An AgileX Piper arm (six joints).
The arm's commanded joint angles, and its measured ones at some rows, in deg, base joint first. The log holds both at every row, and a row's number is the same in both.
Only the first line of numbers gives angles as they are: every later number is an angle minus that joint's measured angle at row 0.
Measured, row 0:
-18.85, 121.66, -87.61, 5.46, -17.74, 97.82
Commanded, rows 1 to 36:
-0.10, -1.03, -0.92, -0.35, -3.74, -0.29
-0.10, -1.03, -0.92, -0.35, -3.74, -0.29
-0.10, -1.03, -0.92, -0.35, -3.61, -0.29
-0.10, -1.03, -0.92, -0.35, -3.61, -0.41
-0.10, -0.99, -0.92, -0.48, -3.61, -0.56
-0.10, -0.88, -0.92, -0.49, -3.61, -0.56
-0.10, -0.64, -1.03, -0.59, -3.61, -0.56
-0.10, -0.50, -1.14, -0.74, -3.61, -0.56
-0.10, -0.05, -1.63, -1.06, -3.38, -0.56
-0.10, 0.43, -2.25, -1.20, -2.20, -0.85
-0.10, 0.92, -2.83, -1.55, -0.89, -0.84
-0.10, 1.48, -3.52, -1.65, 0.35, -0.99
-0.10, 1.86, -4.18, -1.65, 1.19, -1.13
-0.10, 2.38, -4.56, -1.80, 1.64, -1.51
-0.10, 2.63, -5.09, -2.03, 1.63, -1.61
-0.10, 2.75, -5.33, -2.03, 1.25, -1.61
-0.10, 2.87, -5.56, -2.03, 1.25, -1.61
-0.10, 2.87, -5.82, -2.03, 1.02, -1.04
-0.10, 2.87, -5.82, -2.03, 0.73, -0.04
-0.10, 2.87, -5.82, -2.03, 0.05, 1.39
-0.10, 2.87, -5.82, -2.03, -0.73, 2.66
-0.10, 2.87, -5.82, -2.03, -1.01, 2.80
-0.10, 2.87, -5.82, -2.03, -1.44, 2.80
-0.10, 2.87, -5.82, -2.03, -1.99, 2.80
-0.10, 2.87, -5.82, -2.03, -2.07, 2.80
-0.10, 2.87, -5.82, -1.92, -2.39, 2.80
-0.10, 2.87, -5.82, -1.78, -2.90, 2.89
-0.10, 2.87, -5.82, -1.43, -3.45, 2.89
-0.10, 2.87, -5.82, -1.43, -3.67, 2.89
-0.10, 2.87, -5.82, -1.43, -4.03, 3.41
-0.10, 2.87, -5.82, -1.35, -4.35, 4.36
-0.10, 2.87, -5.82, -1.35, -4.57, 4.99
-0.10, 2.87, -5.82, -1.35, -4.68, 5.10
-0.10, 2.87, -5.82, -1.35, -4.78, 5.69
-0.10, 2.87, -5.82, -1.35, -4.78, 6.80
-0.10, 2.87, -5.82, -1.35, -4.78, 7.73
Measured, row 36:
0.00, 3.75, -4.88, -0.67, -0.71, 5.59
